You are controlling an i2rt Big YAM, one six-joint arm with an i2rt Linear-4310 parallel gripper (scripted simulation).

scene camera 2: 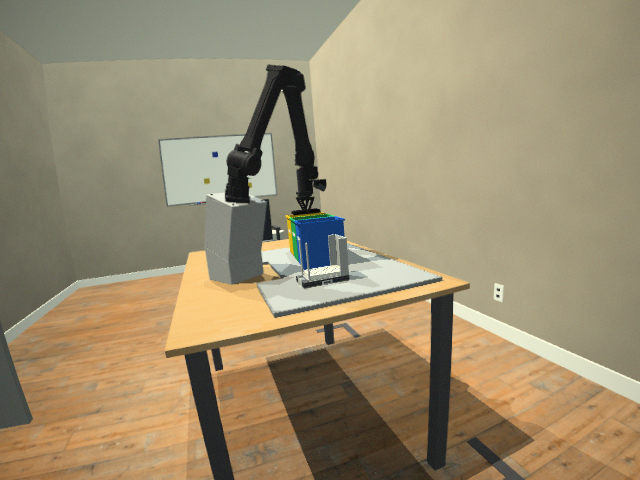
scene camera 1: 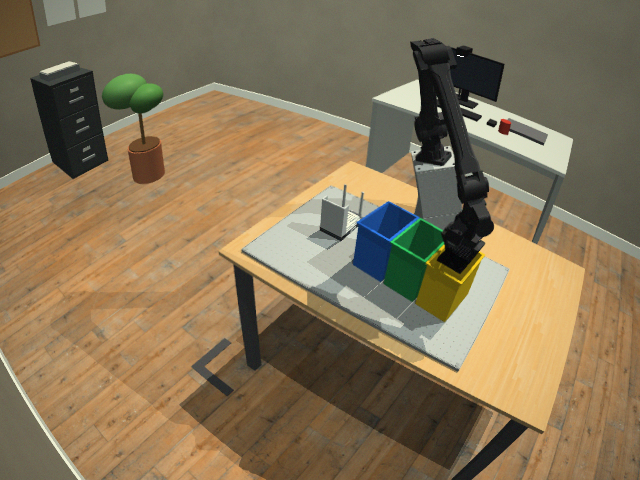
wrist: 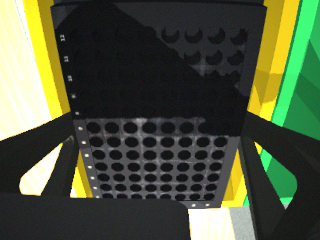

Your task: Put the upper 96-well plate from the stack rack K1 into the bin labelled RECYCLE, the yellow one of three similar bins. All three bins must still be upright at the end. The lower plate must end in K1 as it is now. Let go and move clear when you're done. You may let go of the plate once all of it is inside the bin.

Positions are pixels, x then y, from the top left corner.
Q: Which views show the blue bin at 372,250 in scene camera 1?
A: Scene camera 2 and scene camera 1 only.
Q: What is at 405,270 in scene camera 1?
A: A green bin.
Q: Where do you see a blue bin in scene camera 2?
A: At 314,232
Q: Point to a yellow bin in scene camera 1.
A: At 440,294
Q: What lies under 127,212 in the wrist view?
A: My gripper.
